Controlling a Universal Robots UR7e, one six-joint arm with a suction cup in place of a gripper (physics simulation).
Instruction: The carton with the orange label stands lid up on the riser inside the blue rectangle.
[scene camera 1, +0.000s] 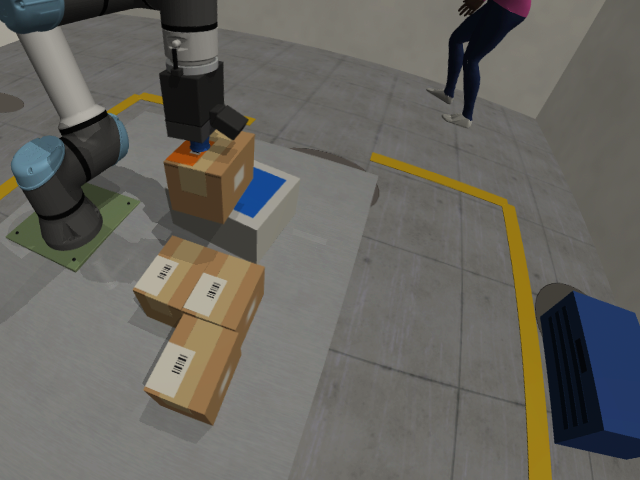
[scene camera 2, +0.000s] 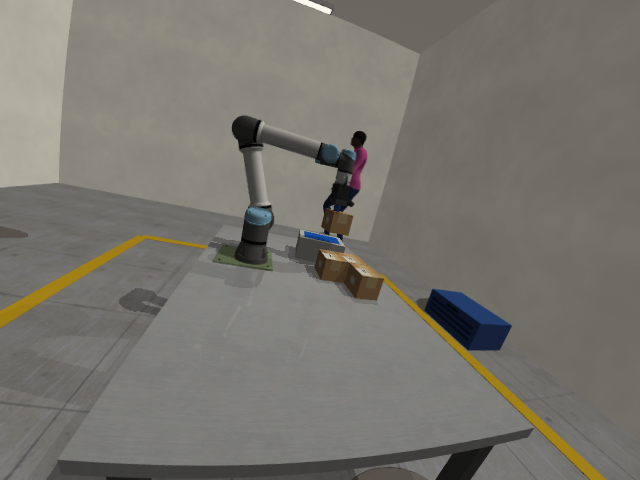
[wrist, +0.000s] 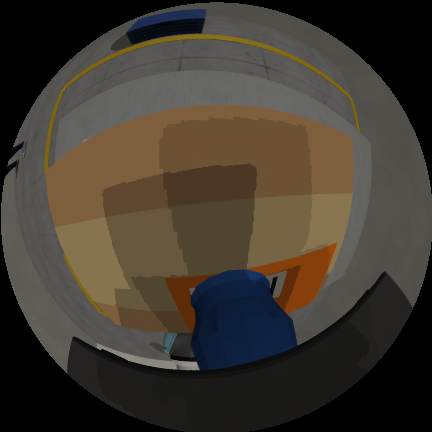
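Pixels of known places: hand at its tool point: (scene camera 1: 199, 152) (wrist: 226, 281); arm's base at its link origin: (scene camera 1: 73, 227) (scene camera 2: 251, 258).
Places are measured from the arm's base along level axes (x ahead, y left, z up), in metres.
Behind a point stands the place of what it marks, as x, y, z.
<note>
The carton with the orange label (scene camera 1: 199, 198) {0.402, -0.017, 0.236} (scene camera 2: 337, 223) {0.371, -0.016, 0.241} (wrist: 225, 150) hangs in the air, lid up and about level. Its orange label (scene camera 1: 180, 156) {0.360, 0.009, 0.293} (wrist: 320, 270) {0.375, -0.002, 0.293} is on the lid. My gripper, a blue suction cup (scene camera 1: 200, 146) (scene camera 2: 337, 208) (wrist: 232, 305), is shut on the lid at the label and partly covers it. The pale grey riser (scene camera 1: 279, 217) {0.503, 0.150, 0.064} (scene camera 2: 315, 252) {0.334, 0.083, 0.049} stands on the table. Its blue rectangle (scene camera 1: 263, 188) {0.453, 0.179, 0.114} (scene camera 2: 321, 237) {0.381, 0.176, 0.115} is partly hidden by the carton in scene camera 1. The carton is higher than the riser top; its exact sideways offset is hard to tell.
Three cartons with white labels (scene camera 1: 201, 258) {0.398, -0.039, 0.097} (scene camera 1: 155, 304) {0.351, -0.150, 0.075} (scene camera 1: 206, 356) {0.485, -0.218, 0.097} stand close together in front of the riser on the grey table (scene camera 1: 279, 361) {0.595, -0.154, -0.006} (scene camera 2: 289, 392) {0.053, -0.734, -0.006}. A person (scene camera 1: 467, 62) (scene camera 2: 358, 165) stands beyond the table. A blue cabinet (scene camera 1: 599, 361) (scene camera 2: 475, 320) is at the right.
</note>
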